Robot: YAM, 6 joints.
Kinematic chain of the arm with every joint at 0, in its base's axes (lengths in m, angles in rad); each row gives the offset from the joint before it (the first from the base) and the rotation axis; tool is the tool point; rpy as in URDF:
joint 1: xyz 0 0 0.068 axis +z
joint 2: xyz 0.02 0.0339 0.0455 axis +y
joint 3: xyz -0.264 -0.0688 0 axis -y
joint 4: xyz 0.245 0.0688 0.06 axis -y
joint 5: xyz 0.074 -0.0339 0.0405 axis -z
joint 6: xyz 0.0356 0 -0.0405 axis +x
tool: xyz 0 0 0 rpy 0 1.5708 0
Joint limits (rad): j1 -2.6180..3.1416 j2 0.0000..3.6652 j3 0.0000..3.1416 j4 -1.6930..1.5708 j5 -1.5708..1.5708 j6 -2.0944..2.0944
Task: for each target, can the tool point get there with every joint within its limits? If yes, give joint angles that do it. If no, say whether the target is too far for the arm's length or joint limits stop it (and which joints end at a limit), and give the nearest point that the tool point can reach.
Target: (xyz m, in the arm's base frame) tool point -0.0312 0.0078 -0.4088
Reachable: no: joint limits stop it (at a limit: joint 2) | nearest point -0.0709 0.0177 -0.3349 | short by 0.084 m
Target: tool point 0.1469 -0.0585 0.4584
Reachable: yes | joints -0.5165 0.9578 1.4218 -0.8068 -0.6549 1.2475
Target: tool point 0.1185 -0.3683 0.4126
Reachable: yes | joints -1.3462 1.6817 1.5483 0.2480 -1.2283 0.4749
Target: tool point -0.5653 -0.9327 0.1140
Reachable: no: too far | nearest point -0.3348 -0.5523 0.1138 | short by 0.445 m
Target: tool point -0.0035 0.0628 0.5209
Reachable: yes | joints -1.8482 0.4035 1.3938 -0.2955 0.6161 1.4447
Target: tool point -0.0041 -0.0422 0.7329
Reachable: yes | joints -1.5059 1.4556 2.6152 0.3264 0.1941 -0.8681
